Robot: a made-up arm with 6 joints.
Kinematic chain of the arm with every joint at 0, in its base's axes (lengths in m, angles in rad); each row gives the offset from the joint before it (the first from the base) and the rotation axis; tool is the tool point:
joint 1: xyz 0 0 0.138 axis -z
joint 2: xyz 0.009 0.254 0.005 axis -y
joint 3: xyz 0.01 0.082 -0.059 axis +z
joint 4: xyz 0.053 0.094 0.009 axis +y
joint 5: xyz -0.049 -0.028 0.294 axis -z
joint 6: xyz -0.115 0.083 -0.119 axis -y
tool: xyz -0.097 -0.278 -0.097
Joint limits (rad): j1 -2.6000..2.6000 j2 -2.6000..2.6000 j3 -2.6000..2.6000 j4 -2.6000..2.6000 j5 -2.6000..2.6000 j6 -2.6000..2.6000
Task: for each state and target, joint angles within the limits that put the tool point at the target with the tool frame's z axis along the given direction. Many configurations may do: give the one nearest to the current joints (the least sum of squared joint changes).
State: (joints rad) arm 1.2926 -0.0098 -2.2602 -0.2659 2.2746 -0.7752
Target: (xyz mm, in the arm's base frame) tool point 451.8 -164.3 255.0 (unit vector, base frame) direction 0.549 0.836 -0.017
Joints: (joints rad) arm 0.9142 -0.0108 -2.0872 -0.5612 2.2202 -1.2302
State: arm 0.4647 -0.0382 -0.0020 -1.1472 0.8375 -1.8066
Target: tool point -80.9 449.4 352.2 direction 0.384 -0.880 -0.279
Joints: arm 0.4975 -0.5311 0.0313 -0.5714 0.7000 -1.8746
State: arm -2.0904 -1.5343 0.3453 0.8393 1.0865 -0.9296
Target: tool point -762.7 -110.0 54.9 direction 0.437 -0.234 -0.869
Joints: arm -1.9575 -1.7936 0.7125 1.7120 1.4440 -1.0258
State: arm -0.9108 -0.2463 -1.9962 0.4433 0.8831 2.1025
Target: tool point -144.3 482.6 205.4 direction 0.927 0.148 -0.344
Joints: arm -0.5668 0.0358 -2.1682 -0.0515 1.3673 1.9450
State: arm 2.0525 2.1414 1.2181 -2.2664 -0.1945 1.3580
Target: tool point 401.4 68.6 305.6 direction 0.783 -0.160 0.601
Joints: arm 1.4987 2.5949 1.8334 -2.6000 -0.3343 1.3998
